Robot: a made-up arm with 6 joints.
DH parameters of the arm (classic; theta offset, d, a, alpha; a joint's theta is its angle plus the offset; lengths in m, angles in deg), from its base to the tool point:
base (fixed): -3.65 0 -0.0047 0
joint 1: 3.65 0.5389 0.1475 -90
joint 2: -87.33 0 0.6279 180
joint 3: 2.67 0.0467 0.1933 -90
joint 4: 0 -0.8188 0.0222 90
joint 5: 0 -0.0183 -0.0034 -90
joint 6: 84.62 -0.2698 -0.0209 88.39
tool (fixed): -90.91 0.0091 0 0
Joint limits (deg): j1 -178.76..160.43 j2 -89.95..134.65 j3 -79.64..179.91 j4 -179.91..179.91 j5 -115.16..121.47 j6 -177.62..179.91
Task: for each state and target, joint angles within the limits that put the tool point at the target. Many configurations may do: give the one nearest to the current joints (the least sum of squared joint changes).
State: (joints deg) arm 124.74 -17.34 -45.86 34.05 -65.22 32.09
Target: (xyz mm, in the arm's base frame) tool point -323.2 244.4 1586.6
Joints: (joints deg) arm 157.73 -53.55 -11.97 18.49 -57.45 33.84
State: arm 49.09 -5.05 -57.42 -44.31 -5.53 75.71
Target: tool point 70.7 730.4 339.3
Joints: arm 83.21 -15.24 -72.17 -44.44 -22.41 76.21
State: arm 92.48 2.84 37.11 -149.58 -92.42 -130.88
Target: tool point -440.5 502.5 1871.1
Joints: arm 122.73 1.60 30.92 -137.65 -99.45 -129.62
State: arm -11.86 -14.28 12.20 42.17 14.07 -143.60
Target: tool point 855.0 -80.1 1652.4
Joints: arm -6.21 -26.33 -8.16 43.96 11.26 -143.96
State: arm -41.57 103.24 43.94 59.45 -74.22 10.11
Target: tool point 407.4 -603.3 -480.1
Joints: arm -37.12 105.68 10.06 48.28 -90.76 9.35
